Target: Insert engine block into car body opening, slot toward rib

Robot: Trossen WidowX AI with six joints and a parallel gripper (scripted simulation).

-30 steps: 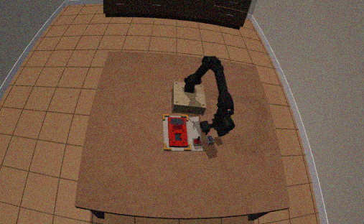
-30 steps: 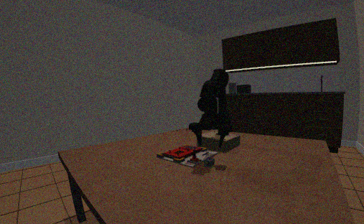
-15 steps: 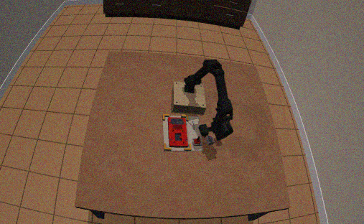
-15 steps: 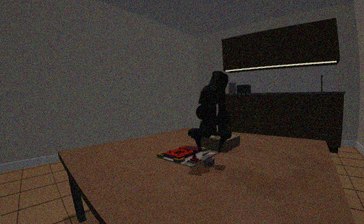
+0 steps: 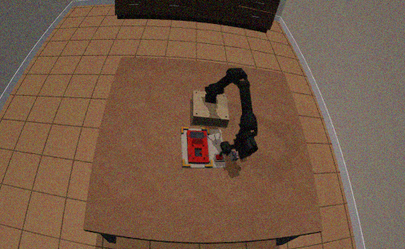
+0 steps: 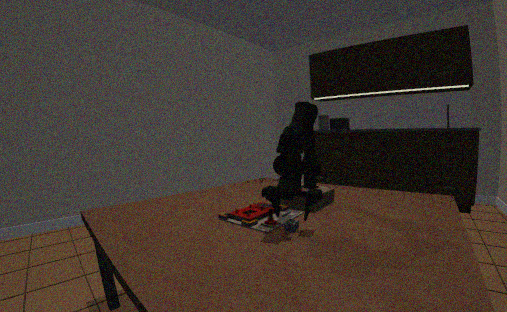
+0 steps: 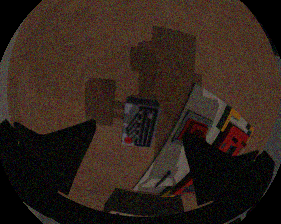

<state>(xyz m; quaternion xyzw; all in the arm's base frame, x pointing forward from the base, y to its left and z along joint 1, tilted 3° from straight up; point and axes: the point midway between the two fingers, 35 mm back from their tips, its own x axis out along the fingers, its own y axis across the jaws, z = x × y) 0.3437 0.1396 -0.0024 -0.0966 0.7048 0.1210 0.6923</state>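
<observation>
Right now the grey engine block is 30 mm below my gripper tip.
</observation>
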